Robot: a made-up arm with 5 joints. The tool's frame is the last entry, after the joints. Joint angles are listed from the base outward. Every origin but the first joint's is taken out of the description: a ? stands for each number. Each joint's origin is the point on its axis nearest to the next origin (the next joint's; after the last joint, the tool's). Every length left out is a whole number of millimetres.
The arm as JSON. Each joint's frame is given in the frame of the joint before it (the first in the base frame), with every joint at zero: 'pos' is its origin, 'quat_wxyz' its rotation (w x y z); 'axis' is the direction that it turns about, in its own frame. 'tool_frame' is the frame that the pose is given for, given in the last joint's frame.
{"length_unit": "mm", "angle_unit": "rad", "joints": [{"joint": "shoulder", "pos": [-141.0, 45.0, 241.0], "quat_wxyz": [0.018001, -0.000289, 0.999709, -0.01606], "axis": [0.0, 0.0, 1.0]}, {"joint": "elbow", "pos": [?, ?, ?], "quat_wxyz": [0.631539, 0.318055, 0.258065, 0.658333], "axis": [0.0, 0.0, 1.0]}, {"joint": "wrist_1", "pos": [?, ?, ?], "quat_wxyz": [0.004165, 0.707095, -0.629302, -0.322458], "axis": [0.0, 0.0, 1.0]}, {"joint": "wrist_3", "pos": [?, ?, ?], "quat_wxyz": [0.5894, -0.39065, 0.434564, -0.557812], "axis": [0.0, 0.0, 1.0]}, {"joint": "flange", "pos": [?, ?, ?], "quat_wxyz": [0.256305, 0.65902, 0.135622, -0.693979], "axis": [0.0, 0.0, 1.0]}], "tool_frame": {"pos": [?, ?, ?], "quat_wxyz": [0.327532, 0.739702, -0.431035, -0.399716]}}
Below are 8 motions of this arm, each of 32 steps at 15 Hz.
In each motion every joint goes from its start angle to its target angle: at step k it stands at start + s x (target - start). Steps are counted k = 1, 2, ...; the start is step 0. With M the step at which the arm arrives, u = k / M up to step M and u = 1 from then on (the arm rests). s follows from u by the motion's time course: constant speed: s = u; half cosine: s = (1 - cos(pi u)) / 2; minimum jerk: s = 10 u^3 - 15 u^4 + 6 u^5.
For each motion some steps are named. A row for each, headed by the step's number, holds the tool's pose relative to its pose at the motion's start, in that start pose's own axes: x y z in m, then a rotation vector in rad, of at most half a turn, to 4 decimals.
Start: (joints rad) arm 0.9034 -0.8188 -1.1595 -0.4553 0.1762
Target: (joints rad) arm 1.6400 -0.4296 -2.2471 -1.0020 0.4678
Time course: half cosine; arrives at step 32
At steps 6, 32:
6: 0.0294 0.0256 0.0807 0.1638 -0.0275 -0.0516
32: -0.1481 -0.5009 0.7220 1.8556 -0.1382 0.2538

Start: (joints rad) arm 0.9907 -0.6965 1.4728 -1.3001 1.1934
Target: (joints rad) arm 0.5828 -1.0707 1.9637 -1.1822 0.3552
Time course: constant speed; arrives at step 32
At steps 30, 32:
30: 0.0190 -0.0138 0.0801 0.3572 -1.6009 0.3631
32: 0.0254 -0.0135 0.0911 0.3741 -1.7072 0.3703

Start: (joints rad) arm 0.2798 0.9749 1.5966 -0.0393 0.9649
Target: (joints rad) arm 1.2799 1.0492 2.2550 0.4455 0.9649
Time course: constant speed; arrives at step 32
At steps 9, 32:
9: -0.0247 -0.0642 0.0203 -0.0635 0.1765 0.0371
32: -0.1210 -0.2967 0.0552 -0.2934 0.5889 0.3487

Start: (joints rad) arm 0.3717 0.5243 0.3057 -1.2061 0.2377
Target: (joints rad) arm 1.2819 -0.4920 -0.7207 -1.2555 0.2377
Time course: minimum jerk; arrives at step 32
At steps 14, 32:
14: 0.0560 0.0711 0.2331 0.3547 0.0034 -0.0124
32: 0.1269 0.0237 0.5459 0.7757 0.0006 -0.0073

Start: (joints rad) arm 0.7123 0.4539 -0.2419 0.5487 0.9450
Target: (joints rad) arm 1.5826 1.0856 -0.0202 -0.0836 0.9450
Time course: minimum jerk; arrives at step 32
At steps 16, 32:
16: 0.0194 -0.0590 0.4563 0.9077 -0.0814 -0.0754
32: -0.0849 -0.4592 0.7137 1.7898 -0.1775 0.0170

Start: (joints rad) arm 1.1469 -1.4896 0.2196 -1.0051 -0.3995
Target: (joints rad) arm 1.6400 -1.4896 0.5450 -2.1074 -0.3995
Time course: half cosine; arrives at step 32
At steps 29, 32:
29: 0.5000 -0.2313 -0.2354 -0.4482 -0.6466 -0.8583
32: 0.5079 -0.2416 -0.2357 -0.4584 -0.6644 -0.8715

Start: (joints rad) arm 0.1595 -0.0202 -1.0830 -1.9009 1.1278
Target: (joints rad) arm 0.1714 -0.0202 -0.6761 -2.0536 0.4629
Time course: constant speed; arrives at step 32
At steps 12, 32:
12: -0.0236 -0.0048 0.0083 0.1156 -0.3420 0.1507
32: -0.0596 -0.0282 -0.0171 0.2938 -0.9105 0.4226

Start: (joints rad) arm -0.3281 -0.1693 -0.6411 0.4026 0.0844
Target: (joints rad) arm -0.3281 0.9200 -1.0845 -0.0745 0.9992
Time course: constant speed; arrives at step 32
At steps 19, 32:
19: 0.2214 0.0347 0.3490 0.8421 0.0270 -0.3491
32: 0.2236 -0.1622 0.5714 1.4720 0.1181 -0.2499

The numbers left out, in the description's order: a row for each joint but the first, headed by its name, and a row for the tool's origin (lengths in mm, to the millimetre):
elbow: 228.0 -62.0 0.0
wrist_1: 42.0 18.0 0.0
wrist_3: 25.0 6.0 0.0
flange: -367.0 -390.0 0.0
tool: -143.0 -77.0 0.0

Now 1 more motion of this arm.
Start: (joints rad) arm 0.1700 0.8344 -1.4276 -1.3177 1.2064
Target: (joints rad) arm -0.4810 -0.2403 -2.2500 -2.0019 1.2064
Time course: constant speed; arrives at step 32
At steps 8, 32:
8: 0.1255 0.0050 0.0408 0.0755 0.0215 -0.2544
32: 0.5498 -0.2583 0.2874 0.5576 -0.1374 -1.1237

